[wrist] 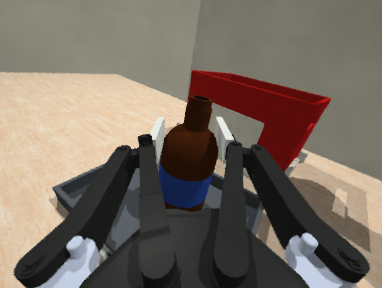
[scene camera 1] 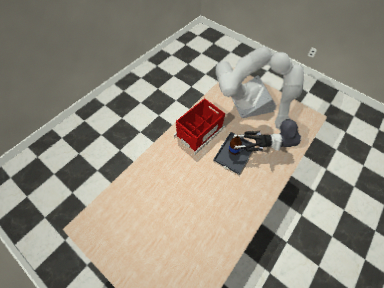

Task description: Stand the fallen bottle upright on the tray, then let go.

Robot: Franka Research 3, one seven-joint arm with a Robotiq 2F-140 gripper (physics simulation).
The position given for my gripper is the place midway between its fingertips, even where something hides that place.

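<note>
Seeing my gripper point(wrist: 190, 126). Brown bottle point(wrist: 189, 154), seen too.
</note>
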